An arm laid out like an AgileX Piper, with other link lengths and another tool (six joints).
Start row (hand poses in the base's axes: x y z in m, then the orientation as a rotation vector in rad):
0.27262 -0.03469 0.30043 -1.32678 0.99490 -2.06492
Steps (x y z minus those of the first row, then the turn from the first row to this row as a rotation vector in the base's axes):
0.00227 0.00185 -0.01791 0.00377 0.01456 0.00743
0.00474 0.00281 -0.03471 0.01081 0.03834 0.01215
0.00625 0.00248 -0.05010 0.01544 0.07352 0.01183
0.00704 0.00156 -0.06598 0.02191 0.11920 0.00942
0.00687 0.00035 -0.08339 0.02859 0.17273 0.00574
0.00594 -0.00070 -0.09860 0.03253 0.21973 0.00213
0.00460 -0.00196 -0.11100 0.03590 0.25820 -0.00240
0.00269 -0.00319 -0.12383 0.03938 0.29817 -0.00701
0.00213 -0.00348 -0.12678 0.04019 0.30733 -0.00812
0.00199 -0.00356 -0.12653 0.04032 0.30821 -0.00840
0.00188 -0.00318 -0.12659 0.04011 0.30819 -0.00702
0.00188 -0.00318 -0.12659 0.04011 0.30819 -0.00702
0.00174 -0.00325 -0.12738 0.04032 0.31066 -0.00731
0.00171 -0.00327 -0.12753 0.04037 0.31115 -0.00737
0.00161 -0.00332 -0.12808 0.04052 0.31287 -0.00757
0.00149 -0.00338 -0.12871 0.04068 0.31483 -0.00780
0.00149 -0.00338 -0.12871 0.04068 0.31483 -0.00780
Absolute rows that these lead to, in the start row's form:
0.27489 -0.03284 0.28252 -1.34346 0.99813 -2.04970
0.27736 -0.03188 0.26572 -1.36838 1.01047 -2.02942
0.27887 -0.03221 0.25033 -1.40635 1.02963 -2.00862
0.27966 -0.03313 0.23445 -1.45475 1.05642 -1.98172
0.27949 -0.03434 0.21704 -1.51143 1.08743 -1.95006
0.27856 -0.03539 0.20183 -1.56190 1.11297 -1.92269
0.27722 -0.03665 0.18943 -1.60266 1.13521 -1.90041
0.27531 -0.03788 0.17660 -1.64486 1.15804 -1.87632
0.27475 -0.03817 0.17365 -1.65449 1.16330 -1.87070
0.27461 -0.03825 0.17390 -1.65536 1.16401 -1.87025
0.27450 -0.03787 0.17384 -1.65570 1.16255 -1.86943
0.27450 -0.03787 0.17384 -1.65570 1.16255 -1.86943
0.27436 -0.03794 0.17305 -1.65830 1.16395 -1.86791
0.27433 -0.03796 0.17290 -1.65881 1.16424 -1.86760
0.27423 -0.03801 0.17235 -1.66062 1.16522 -1.86653
0.27411 -0.03807 0.17172 -1.66268 1.16632 -1.86532
0.27411 -0.03807 0.17172 -1.66268 1.16632 -1.86532

